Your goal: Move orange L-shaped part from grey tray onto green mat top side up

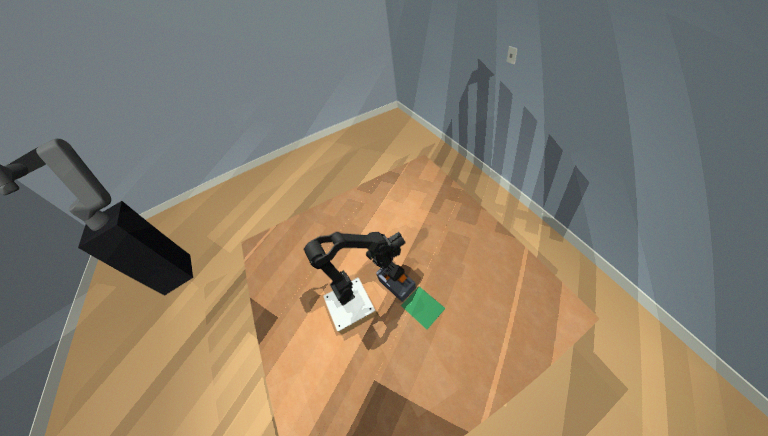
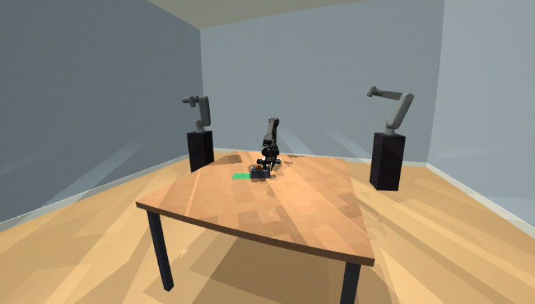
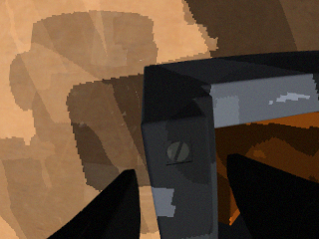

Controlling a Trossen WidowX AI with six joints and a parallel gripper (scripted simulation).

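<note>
Now: the orange l-shaped part 40 mm to the right of my gripper tip. Round my gripper tip: green mat (20 mm ahead, 220 mm to the right, 60 mm below).
</note>
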